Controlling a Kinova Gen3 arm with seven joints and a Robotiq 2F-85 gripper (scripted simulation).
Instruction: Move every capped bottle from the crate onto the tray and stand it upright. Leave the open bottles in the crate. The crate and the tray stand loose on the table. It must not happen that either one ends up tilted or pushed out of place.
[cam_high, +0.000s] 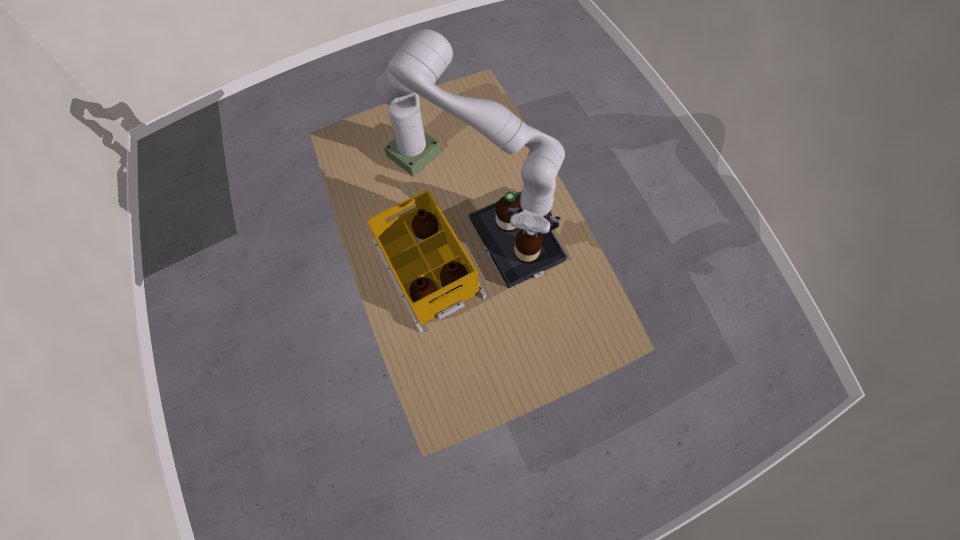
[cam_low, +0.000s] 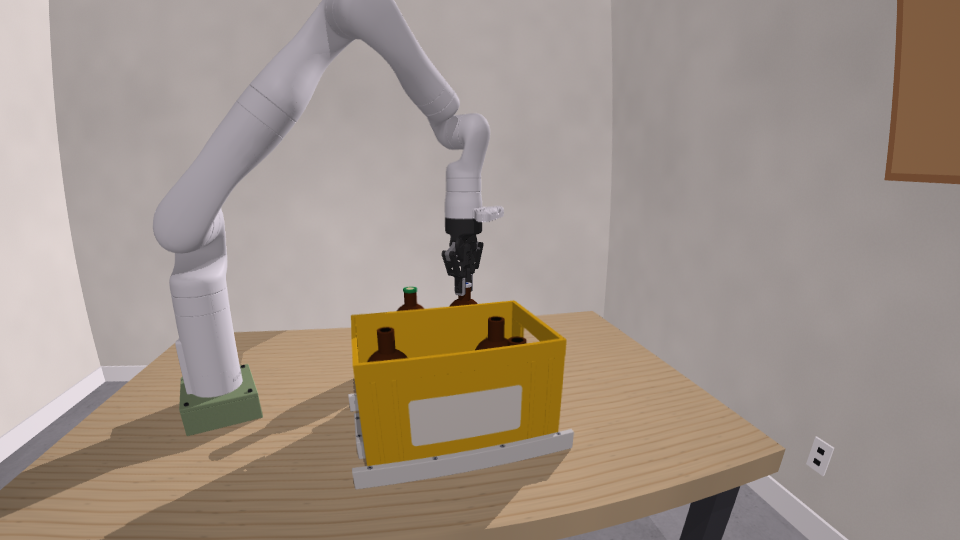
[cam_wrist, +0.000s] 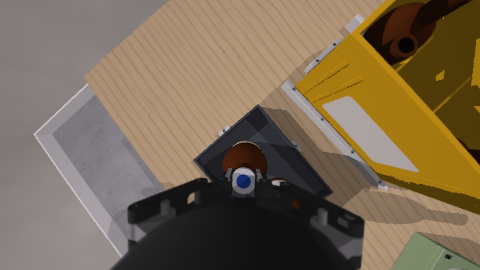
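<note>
The blue-capped brown bottle lies 7 cm below my hand. From my hand the other things lie so: yellow crate (9 cm behind, 28 cm to the right, 8 cm below); then dark tray (5 cm behind, 15 cm below).
</note>
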